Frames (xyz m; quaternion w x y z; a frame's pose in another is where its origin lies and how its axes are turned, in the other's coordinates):
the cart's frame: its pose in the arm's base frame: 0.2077 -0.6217 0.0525 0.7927 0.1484 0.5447 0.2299
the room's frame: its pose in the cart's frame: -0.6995 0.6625 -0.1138 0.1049 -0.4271 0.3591 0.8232
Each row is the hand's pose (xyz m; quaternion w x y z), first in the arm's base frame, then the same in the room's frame.
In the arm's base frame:
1: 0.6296 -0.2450 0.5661 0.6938 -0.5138 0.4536 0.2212
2: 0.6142 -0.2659 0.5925 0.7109 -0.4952 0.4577 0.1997
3: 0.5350 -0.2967 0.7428 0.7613 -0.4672 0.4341 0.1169
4: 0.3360 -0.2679 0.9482 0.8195 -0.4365 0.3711 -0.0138
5: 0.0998 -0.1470 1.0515 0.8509 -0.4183 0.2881 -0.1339
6: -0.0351 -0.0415 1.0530 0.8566 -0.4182 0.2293 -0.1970
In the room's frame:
1: -0.8980 0.1835 -0.2445 0.0807 0.5025 0.3117 -0.8024
2: -0.8713 0.1999 -0.2247 0.0572 0.5039 0.2898 -0.8117
3: -0.7665 0.2212 -0.0892 0.0362 -0.4824 -0.2588 0.8360
4: -0.5749 0.1469 0.1118 0.1822 -0.4278 -0.2316 0.8545
5: -0.4061 -0.0454 0.2366 0.3146 -0.3568 -0.2249 0.8503
6: -0.3341 -0.1988 0.2616 0.3838 -0.3076 -0.2354 0.8382

